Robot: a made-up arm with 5 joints.
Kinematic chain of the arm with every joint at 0, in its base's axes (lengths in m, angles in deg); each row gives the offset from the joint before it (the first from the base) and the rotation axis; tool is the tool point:
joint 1: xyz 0 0 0.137 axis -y
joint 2: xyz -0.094 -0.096 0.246 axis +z
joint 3: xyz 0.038 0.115 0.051 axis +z
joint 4: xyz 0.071 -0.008 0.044 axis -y
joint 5: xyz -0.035 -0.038 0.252 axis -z
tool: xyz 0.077 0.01 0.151
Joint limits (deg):
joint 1: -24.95..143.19
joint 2: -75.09..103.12
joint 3: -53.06..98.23
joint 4: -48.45..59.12
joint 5: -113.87..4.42
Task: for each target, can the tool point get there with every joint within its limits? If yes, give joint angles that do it. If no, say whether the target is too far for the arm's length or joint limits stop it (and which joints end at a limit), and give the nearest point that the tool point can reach.
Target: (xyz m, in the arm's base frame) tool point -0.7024 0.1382 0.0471
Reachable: yes | joints 99.17 61.72 -32.40 -33.12 -96.39
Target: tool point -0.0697 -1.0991 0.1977
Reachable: no: too far | nearest point -0.4349 -0.5060 0.5158 | short by 0.766 m
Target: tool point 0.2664 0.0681 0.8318
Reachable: yes | joints -6.44 -21.86 48.67 -14.82 -6.36
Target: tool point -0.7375 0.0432 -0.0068
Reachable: yes | joints 86.48 36.57 -30.04 11.04 -92.53
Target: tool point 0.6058 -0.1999 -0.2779
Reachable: no: joint limits stop it (at a limit: joint 1, joint 3, joint 4, joint 5) | nearest point 0.1026 -0.1603 -0.5433 | short by 0.570 m
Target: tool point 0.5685 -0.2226 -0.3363
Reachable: no: joint limits stop it (at a limit: joint 1, joint 3, joint 4, joint 5) | nearest point 0.1007 -0.1733 -0.5419 | short by 0.513 m
